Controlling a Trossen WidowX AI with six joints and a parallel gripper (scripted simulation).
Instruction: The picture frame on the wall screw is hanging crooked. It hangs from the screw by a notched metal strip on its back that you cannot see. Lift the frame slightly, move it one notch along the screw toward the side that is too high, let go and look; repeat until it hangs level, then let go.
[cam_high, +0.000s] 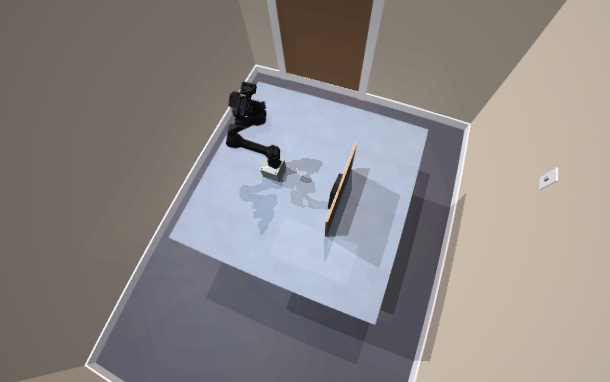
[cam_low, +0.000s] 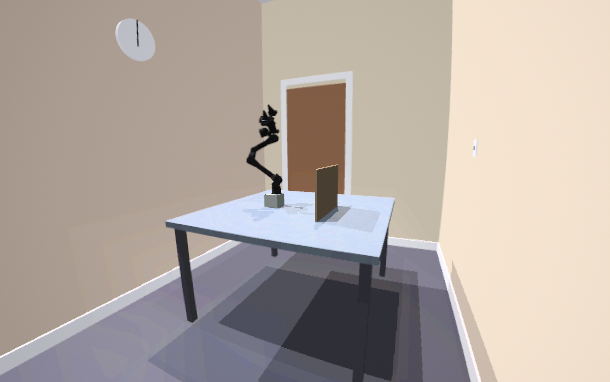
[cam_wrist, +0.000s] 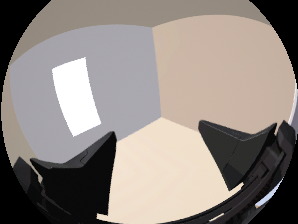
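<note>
Right now my gripper tip is 56 cm above the picture frame, 44 cm short of it and 5 cm to the right of it. Also, from my gripper tip: tan wall panel: 58 cm below, 45 cm ahead, 7 cm to the left.
</note>
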